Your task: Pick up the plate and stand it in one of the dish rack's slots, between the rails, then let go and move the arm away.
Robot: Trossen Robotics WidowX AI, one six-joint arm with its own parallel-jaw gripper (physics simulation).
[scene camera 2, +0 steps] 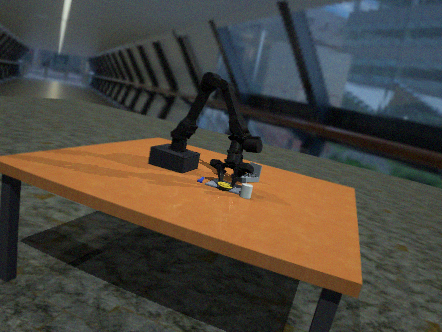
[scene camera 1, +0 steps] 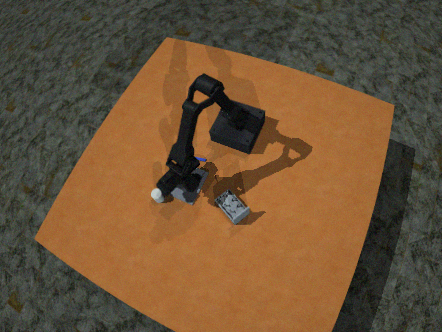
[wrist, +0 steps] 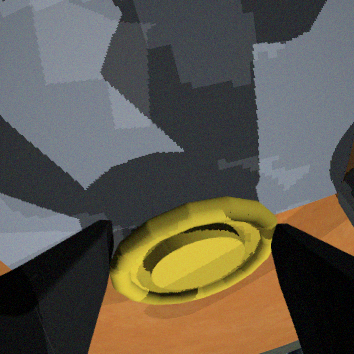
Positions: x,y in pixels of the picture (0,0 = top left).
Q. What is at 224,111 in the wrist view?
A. A grey mat.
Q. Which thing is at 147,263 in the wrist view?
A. A yellow plate.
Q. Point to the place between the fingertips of my gripper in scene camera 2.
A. At 225,185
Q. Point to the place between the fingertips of my gripper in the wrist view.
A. At 194,235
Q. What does my gripper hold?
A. A yellow plate.
